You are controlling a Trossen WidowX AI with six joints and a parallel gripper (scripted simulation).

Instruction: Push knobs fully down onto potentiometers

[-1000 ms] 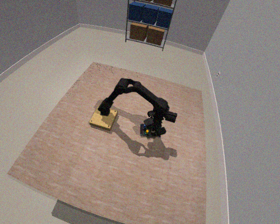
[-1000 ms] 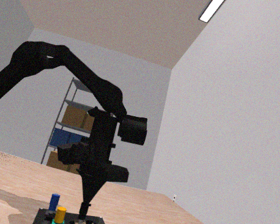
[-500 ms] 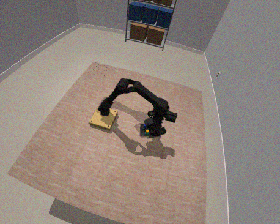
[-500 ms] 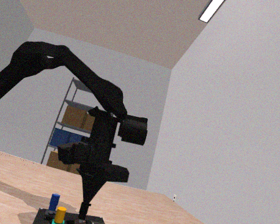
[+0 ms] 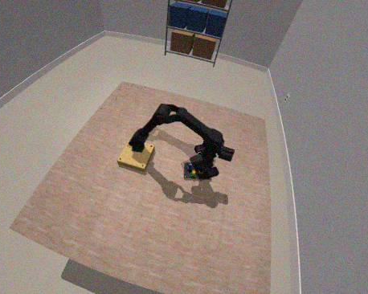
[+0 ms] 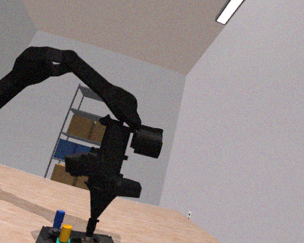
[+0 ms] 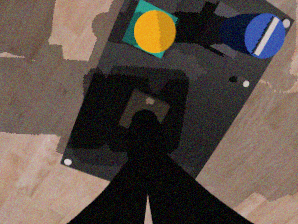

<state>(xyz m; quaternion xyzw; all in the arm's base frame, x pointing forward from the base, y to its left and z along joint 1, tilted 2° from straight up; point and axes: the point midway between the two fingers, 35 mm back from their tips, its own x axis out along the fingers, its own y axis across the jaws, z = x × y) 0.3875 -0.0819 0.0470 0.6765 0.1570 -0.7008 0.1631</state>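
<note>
My gripper tip is 20 mm above the black knob. From my gripper tip the other things lie so: blue knob: 70 mm behind, 20 mm below, 10 mm to the left.
</note>
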